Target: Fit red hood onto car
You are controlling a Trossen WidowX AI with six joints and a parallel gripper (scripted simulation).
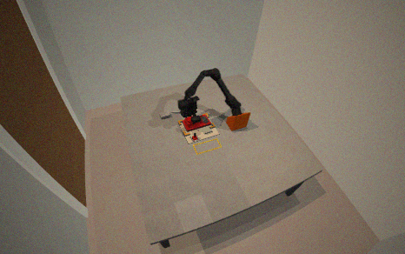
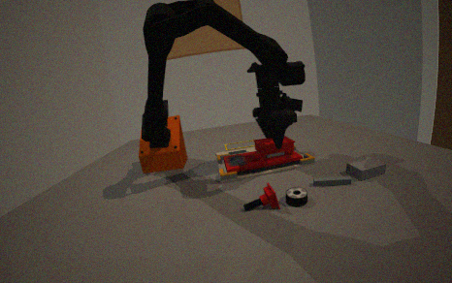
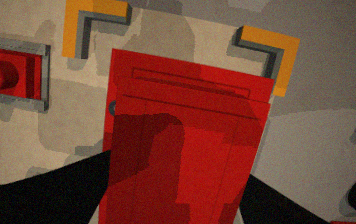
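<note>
Now: gripper tip right at the red hood. Round my gripper tip: black wheel 200 mm to the right, 40 mm below, 10 mm behind; grey engine block 30 mm below; jig 40 mm below, 30 mm to the left, 30 mm behind.
</note>
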